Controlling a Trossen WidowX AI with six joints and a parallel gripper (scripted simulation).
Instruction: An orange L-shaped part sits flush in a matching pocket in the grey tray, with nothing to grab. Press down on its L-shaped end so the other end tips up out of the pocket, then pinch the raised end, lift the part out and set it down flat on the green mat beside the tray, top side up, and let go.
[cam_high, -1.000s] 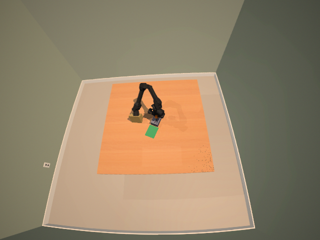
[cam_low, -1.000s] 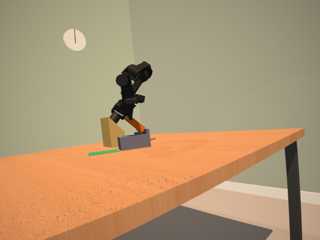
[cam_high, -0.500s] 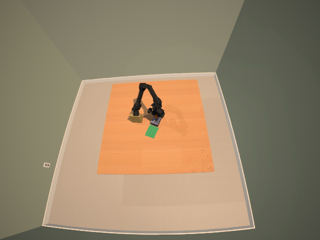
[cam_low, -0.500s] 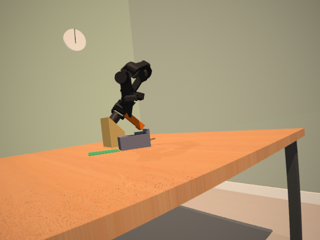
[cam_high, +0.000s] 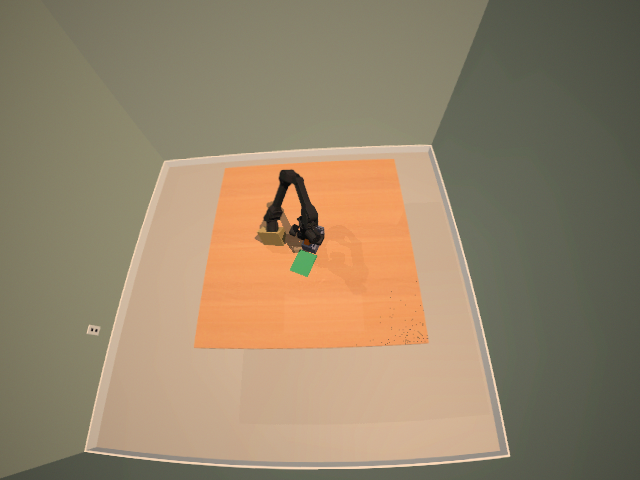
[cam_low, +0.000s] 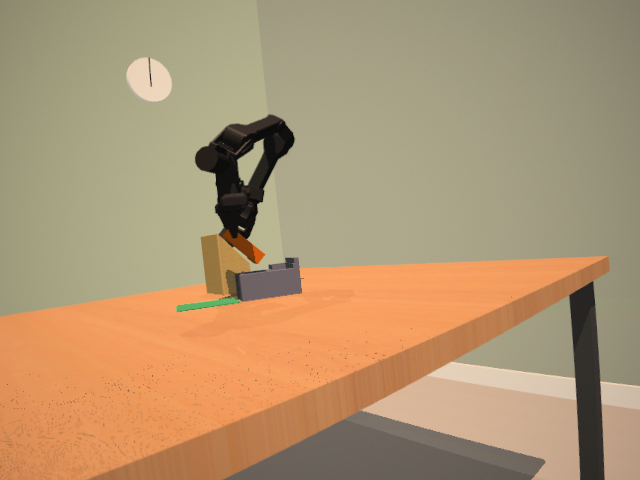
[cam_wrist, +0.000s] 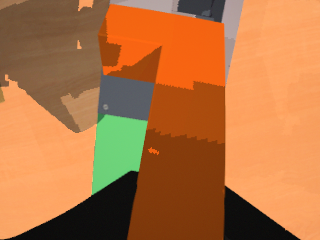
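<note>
My gripper tip is 50 mm past the green mat, 70 mm to the left of it and 170 mm above it. Also, from my gripper tip: orange L-shaped part: 40 mm to the left, 30 mm below.
</note>
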